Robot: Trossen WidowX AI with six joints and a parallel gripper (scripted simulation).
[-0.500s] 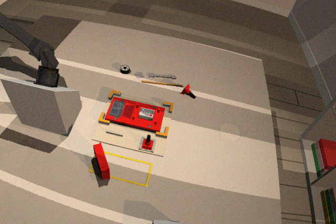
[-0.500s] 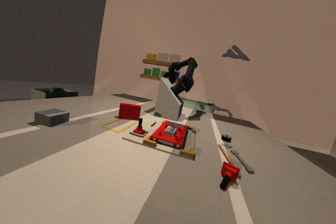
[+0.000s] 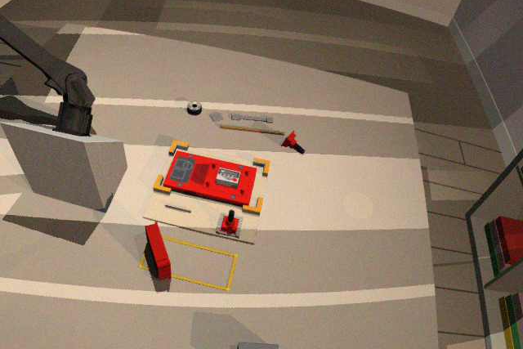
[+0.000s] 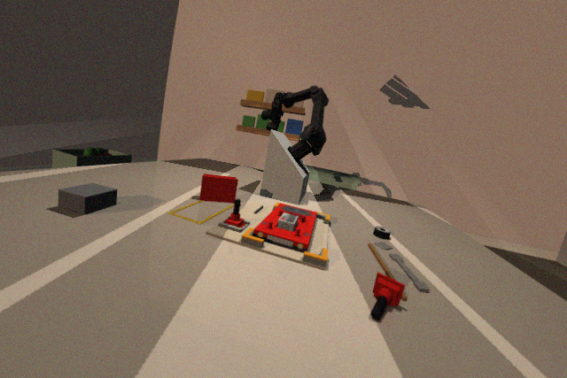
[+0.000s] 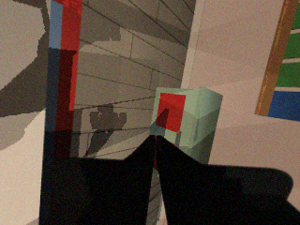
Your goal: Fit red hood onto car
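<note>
The red hood is 760 mm ahead of my gripper tip and 210 mm below it. Also, from my gripper tip: black wheel (760 mm ahead, 450 mm to the left, 240 mm below); wooden stick (930 mm ahead, 400 mm to the left, 250 mm below); grey engine block (880 mm ahead, 230 mm below, 210 mm to the left).
</note>
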